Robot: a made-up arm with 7 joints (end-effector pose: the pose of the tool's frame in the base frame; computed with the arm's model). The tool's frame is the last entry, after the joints.
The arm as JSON. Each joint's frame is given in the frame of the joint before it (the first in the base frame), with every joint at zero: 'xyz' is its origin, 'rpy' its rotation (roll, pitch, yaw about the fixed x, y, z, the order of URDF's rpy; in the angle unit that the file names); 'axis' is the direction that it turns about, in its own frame. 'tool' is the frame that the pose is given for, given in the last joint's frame.
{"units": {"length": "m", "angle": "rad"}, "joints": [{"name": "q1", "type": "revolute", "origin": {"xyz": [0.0, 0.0, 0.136], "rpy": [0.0, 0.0, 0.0]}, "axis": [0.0, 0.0, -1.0]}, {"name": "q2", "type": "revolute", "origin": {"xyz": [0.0, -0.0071, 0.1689], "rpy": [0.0, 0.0, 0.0]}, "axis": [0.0, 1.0, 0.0]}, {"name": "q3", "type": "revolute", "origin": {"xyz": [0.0, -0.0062, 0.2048], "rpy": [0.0, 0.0, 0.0]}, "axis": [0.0, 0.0, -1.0]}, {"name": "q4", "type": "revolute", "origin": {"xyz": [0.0, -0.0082, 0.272], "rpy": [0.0, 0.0, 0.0]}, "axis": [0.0, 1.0, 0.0]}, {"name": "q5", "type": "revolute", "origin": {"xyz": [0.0, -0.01, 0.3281], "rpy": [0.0, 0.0, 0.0]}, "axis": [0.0, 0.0, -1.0]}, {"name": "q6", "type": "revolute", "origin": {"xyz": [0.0, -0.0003, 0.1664], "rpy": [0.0, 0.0, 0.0]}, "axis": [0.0, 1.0, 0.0]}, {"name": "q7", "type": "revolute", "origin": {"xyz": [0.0, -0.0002, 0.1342], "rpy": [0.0, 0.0, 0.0]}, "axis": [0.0, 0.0, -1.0]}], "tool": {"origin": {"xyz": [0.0, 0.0, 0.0], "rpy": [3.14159, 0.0, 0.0]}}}
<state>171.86 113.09 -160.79 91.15 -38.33 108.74 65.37</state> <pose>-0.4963 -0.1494 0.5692 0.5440 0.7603 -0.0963 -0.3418</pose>
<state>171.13 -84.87 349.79 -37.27 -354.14 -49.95 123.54</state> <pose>0.8856 0.2375 -0.0398 0.3727 -0.0345 -0.0788 0.9240</pose>
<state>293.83 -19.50 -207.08 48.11 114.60 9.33 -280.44</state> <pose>-0.1113 -0.7203 1.0131 0.3334 -0.6615 -0.5320 -0.4102</pose>
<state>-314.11 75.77 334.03 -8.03 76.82 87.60 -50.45</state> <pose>0.5454 -0.7992 0.5166 0.7253 -0.1901 0.4131 0.5169</pose>
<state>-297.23 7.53 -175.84 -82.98 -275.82 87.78 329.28</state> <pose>0.3525 -0.4618 0.7850 0.5185 -0.2390 -0.6990 0.4306</pose>
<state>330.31 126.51 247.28 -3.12 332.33 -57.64 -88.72</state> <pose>0.7166 0.2860 -0.4054 0.9035 -0.1939 -0.2229 -0.3104</pose>
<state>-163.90 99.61 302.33 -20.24 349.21 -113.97 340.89</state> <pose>-0.7484 0.4862 0.2684 0.4037 -0.2061 -0.7931 0.4069</pose>
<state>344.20 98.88 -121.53 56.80 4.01 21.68 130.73</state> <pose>0.6498 0.6650 0.4484 0.4428 0.7380 0.4267 -0.2780</pose>
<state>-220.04 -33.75 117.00 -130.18 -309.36 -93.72 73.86</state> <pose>0.0500 -0.2581 0.5084 0.7412 0.0825 0.6654 -0.0330</pose>
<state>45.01 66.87 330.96 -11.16 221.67 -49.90 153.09</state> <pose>0.6176 -0.7684 0.7132 0.5022 -0.5605 0.2073 0.6250</pose>
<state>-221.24 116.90 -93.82 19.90 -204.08 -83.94 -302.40</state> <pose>-0.4530 -0.7577 -0.0587 0.2659 0.1098 -0.8616 -0.4182</pose>
